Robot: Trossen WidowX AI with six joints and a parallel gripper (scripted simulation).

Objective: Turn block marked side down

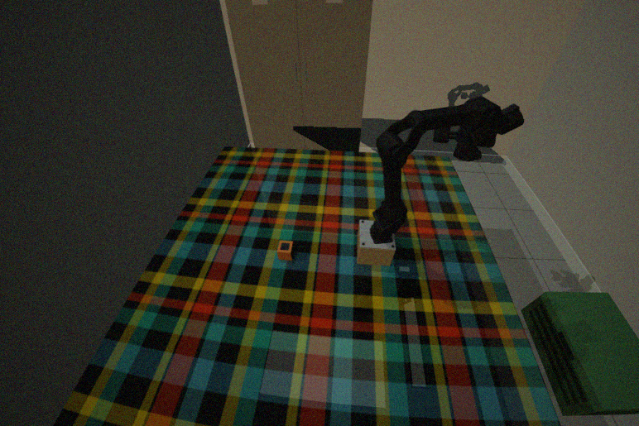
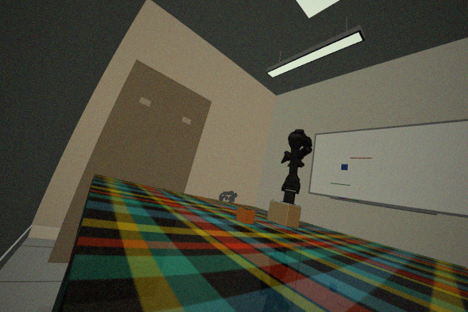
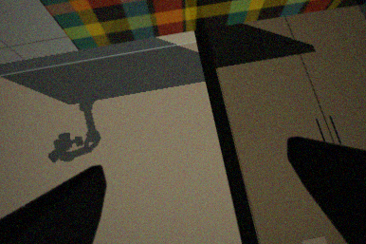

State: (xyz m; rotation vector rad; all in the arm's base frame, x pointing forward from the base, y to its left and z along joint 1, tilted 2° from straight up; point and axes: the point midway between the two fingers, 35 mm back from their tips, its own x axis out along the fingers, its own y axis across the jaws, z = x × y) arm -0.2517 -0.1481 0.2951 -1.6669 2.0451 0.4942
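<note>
Right now the orange block is 60 cm ahead of my gripper tip, 33 cm below it and 15 cm to the left of it.
</note>
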